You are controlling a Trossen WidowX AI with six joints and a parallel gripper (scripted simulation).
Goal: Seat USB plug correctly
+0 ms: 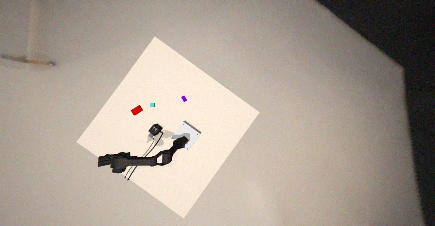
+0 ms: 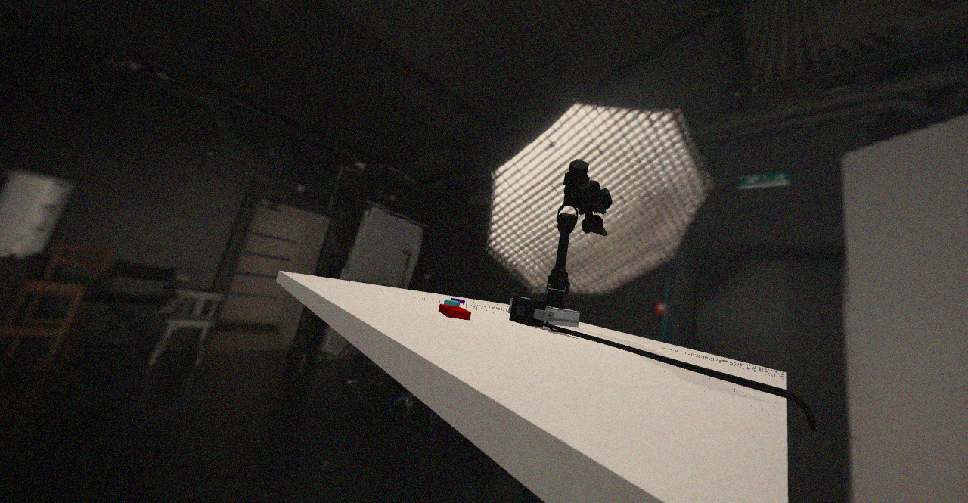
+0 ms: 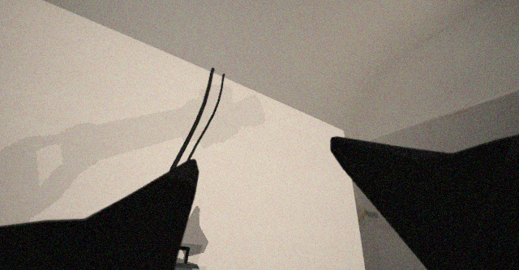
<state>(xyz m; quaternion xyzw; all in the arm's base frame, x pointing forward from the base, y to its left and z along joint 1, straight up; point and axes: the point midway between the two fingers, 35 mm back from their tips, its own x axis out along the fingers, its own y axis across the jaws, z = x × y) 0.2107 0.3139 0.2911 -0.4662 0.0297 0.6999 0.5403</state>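
The USB plug is 23 cm to the right of my gripper tip, 23 cm below it and 6 cm ahead of it. The rest, counted from my gripper tip: red block 33 cm ahead, 32 cm below, 19 cm to the right; then teal block 34 cm to the right, 31 cm below, 26 cm ahead; then purple block 61 cm to the right, 32 cm below, 9 cm ahead.
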